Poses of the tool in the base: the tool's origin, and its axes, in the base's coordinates. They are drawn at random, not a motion.
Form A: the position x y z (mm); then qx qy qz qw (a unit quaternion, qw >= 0).
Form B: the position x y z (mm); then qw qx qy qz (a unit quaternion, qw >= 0). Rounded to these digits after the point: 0 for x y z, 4 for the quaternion.
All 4 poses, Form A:
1: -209 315 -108 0.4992 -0.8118 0.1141 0.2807
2: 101 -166 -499 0.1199 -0.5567 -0.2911 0.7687
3: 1 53 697 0.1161 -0.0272 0.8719 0.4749
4: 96 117 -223 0.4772 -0.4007 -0.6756 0.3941
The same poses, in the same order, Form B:
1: -209 315 -108 0.2807 0.4992 -0.8118 0.1141
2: 101 -166 -499 0.7687 0.1199 -0.5567 -0.2911
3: 1 53 697 0.4749 0.1161 -0.0272 0.8719
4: 96 117 -223 0.3941 0.4772 -0.4007 -0.6756
